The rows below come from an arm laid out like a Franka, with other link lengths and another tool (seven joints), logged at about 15 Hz.
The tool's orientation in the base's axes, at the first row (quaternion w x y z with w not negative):
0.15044, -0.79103, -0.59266, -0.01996
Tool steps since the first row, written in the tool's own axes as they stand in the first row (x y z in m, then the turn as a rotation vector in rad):
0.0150, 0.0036, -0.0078, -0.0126, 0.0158, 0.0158
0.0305, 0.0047, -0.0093, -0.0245, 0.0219, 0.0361
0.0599, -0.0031, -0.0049, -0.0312, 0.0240, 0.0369
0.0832, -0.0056, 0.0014, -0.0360, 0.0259, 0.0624
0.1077, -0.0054, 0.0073, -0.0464, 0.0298, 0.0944
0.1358, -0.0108, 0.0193, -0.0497, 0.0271, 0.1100
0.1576, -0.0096, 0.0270, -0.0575, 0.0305, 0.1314
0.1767, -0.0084, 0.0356, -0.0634, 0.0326, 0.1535
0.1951, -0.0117, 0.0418, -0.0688, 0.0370, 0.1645
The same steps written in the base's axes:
0.0090, 0.0110, 0.0098, 0.0089, -0.0116, -0.0211
0.0148, 0.0248, 0.0143, 0.0081, -0.0189, -0.0443
0.0156, 0.0553, 0.0179, 0.0080, -0.0255, -0.0469
0.0192, 0.0793, 0.0173, 0.0046, -0.0237, -0.0726
0.0258, 0.1036, 0.0168, 0.0005, -0.0260, -0.1062
0.0273, 0.1343, 0.0124, -0.0053, -0.0244, -0.1212
0.0337, 0.1563, 0.0094, -0.0076, -0.0269, -0.1440
0.0393, 0.1761, 0.0049, -0.0106, -0.0271, -0.1667
0.0407, 0.1956, 0.0036, -0.0096, -0.0304, -0.1793

